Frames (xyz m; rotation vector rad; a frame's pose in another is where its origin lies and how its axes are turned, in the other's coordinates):
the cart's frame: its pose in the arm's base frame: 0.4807 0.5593 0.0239 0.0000 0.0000 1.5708
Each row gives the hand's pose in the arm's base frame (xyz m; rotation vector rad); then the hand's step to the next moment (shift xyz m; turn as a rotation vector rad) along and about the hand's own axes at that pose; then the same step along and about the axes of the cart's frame.
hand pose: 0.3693 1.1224 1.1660 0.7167 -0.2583 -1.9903
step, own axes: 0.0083 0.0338 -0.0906 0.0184 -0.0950 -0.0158
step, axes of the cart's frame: -0.0142 -0.0745 -0.0605 0.0344 0.0666 -0.0632
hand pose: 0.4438 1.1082 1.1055 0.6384 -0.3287 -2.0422
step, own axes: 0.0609 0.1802 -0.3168 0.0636 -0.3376 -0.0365
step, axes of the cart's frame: -0.1396 -0.2798 -0.1969 0.1234 0.2469 -0.2078
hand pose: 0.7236 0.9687 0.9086 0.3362 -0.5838 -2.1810
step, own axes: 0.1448 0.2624 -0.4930 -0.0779 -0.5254 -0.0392
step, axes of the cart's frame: -0.4010 -0.2942 -0.2924 0.3361 0.2826 -0.3014
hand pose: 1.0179 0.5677 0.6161 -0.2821 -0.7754 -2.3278
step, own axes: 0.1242 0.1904 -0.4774 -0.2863 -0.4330 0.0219
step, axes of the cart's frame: -0.4663 -0.0312 -0.2474 0.4256 0.0644 -0.2910
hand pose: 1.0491 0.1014 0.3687 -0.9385 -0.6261 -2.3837
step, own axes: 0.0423 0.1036 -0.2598 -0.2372 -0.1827 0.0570
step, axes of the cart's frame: -0.2408 0.0922 -0.1164 0.2394 -0.0704 -0.1750
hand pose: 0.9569 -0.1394 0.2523 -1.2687 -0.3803 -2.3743
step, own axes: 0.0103 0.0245 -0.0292 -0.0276 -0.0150 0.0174
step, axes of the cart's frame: -0.0362 0.0143 -0.0063 0.0270 -0.0190 -0.0142
